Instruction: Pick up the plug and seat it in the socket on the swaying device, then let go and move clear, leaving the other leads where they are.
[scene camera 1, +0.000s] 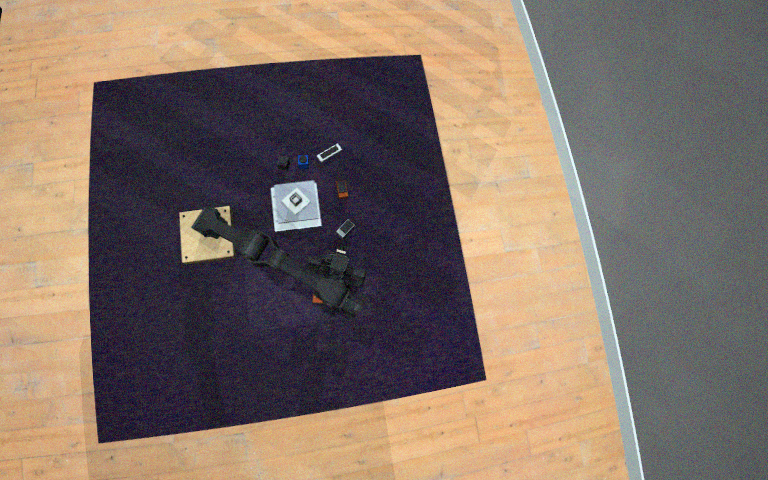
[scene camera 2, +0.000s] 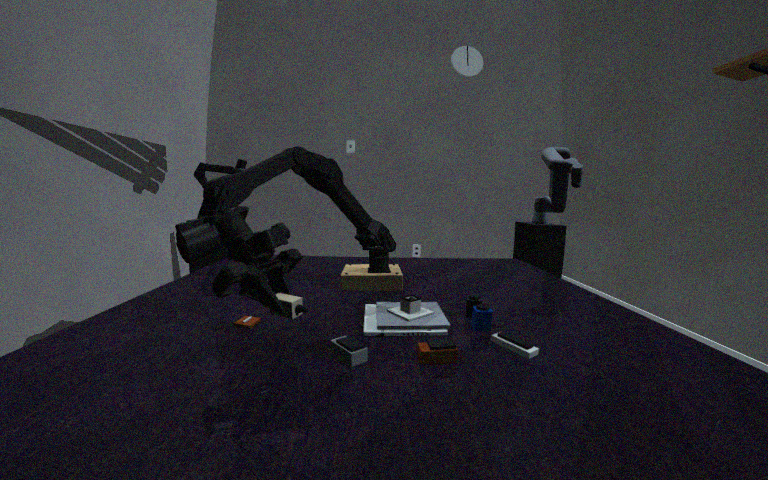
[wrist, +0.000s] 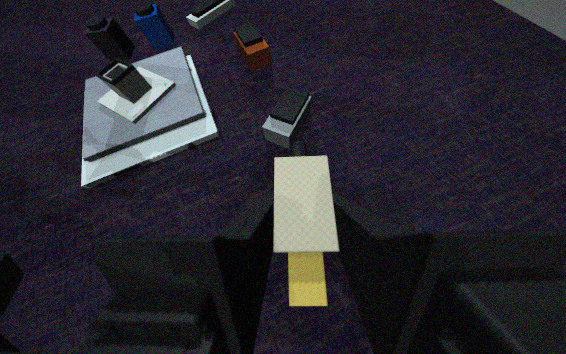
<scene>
My gripper (scene camera 2: 288, 308) holds a plug (wrist: 304, 219); nothing else touches it. A blue lead (wrist: 155, 28) and a black lead (wrist: 105, 34) rest on the table. Further things: a device (scene camera 2: 410, 317).
My gripper shows as well in the wrist view (wrist: 301, 198). The device is seen too in scene camera 1 (scene camera 1: 295, 205) and in the wrist view (wrist: 135, 114).
</scene>
